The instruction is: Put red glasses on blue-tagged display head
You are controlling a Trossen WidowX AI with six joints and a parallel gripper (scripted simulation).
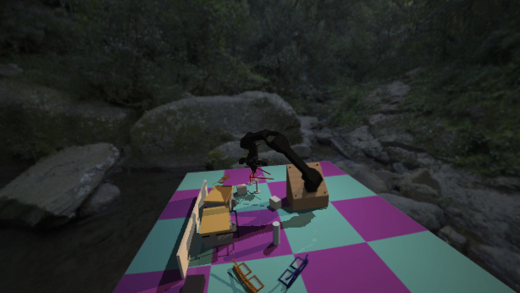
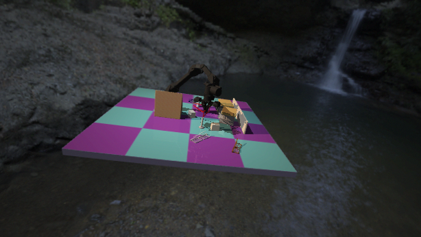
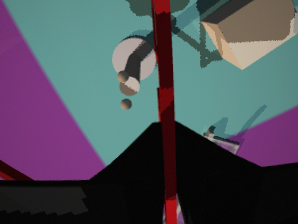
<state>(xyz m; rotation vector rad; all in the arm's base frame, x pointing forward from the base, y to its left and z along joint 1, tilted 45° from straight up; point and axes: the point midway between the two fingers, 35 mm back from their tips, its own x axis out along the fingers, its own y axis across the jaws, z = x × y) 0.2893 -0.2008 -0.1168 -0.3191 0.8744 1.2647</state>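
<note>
My gripper tip is now 3 cm past the red glasses, 7 cm to the right of it and 1 cm below it. The rest, counted from my gripper tip: tall pale board: 33 cm ahead, 28 cm to the left, 7 cm below.
</note>
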